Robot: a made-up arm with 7 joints. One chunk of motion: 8 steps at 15 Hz.
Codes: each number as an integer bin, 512 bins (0 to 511) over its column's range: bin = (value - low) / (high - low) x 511, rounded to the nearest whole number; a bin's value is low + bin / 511 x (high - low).
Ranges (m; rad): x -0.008..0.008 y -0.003..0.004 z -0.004..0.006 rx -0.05..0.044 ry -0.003..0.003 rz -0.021..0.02
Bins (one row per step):
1: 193 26 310 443 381 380
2: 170 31 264 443 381 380
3: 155 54 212 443 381 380
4: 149 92 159 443 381 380
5: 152 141 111 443 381 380
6: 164 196 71 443 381 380
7: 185 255 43 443 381 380
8: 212 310 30 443 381 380
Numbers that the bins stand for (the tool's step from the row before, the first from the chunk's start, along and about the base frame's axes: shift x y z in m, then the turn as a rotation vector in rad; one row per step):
1: -0.00196 -0.00264 0.00207 0.03149 0.00147 0.00949
2: -0.00268 -0.00258 0.00117 0.03149 0.00147 0.00949
3: -0.00315 -0.00226 0.00015 0.03149 0.00147 0.00949
4: -0.00333 -0.00174 -0.00089 0.03149 0.00147 0.00949
5: -0.00324 -0.00107 -0.00183 0.03149 0.00147 0.00949
6: -0.00286 -0.00032 -0.00261 0.03149 0.00147 0.00949
7: -0.00221 0.00049 -0.00316 0.03149 0.00147 0.00949
8: -0.00136 0.00125 -0.00341 0.03149 0.00147 0.00949

